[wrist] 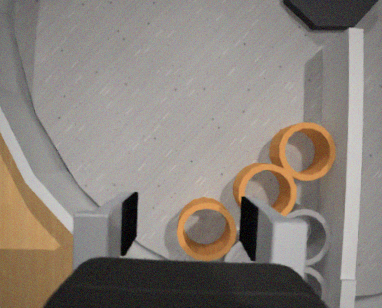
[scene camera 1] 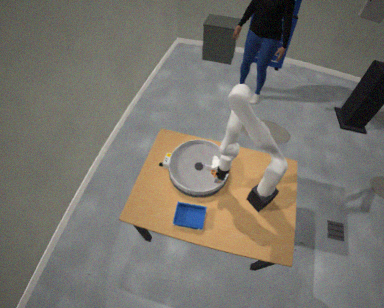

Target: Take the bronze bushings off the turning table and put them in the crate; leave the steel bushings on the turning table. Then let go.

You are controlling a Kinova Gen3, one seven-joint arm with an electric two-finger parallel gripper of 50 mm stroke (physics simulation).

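Where they show: gripper, between the fingertips: [wrist: 188, 216] [scene camera 1: 216, 178]; arm's base, origin of its link: [scene camera 1: 264, 189].
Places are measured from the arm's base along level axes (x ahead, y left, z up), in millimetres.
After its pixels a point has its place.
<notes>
My gripper [scene camera 1: 219, 177] {x 304, y -60, z -69 mm} [wrist: 188, 216] {x 304, y -60, z -69 mm} is open over the turning table [scene camera 1: 186, 162] {x 531, y -171, z -115 mm} [wrist: 150, 110] {x 361, y -39, z -115 mm}. In the wrist view one bronze bushing [wrist: 206, 251] {x 279, y -69, z -97 mm} stands upright between the open fingers, nearer the right finger, and is not gripped. A second bronze bushing [wrist: 291, 191] {x 311, y -116, z -89 mm} stands right of it, partly behind the right finger. A third bronze bushing [wrist: 327, 151] {x 332, y -139, z -93 mm} touches the second. A steel bushing [wrist: 324, 235] {x 285, y -135, z -91 mm} stands below them, and part of another steel bushing [wrist: 319, 281] {x 259, y -131, z -89 mm} shows at the gripper's edge. The blue crate [scene camera 1: 190, 216] {x 427, y 198, z -162 mm} looks empty in the scene view; small contents could be too blurred to see.
A raised pale bar [wrist: 354, 150] {x 332, y -146, z -73 mm} runs beside the bushings toward the dark hub [scene camera 1: 199, 166] {x 434, y -152, z -107 mm} [wrist: 332, 14] {x 416, y -153, z -107 mm}. The turning table has a raised rim [scene camera 1: 175, 182] {x 567, y 11, z -91 mm} [wrist: 42, 187] {x 320, y 14, z -73 mm}. It stands on a wooden table [scene camera 1: 240, 227] {x 98, y 210, z -168 mm} [wrist: 25, 220] {x 289, y 66, z -168 mm}. A person [scene camera 1: 270, 25] stands behind the table.
</notes>
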